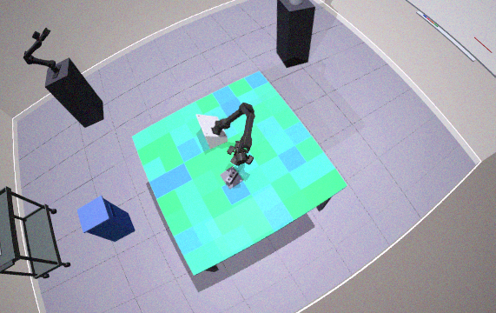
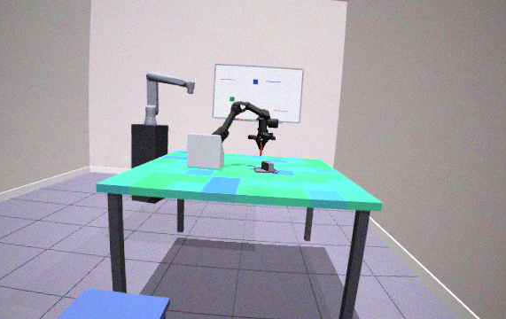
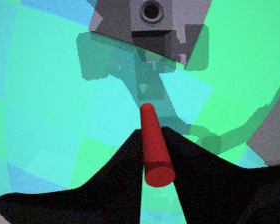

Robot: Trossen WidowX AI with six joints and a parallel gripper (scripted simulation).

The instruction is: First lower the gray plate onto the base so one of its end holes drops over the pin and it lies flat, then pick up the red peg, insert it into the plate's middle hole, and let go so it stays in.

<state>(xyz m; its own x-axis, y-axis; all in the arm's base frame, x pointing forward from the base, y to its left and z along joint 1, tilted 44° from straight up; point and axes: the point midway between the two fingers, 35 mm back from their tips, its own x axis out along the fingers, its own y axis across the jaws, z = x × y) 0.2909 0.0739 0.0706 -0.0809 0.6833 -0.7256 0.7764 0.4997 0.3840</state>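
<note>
Now: the gray plate 70 mm ahead of my gripper tip, 100 mm to the right of it and 70 mm below it. Round my gripper tip: red peg (right at my gripper tip).
</note>
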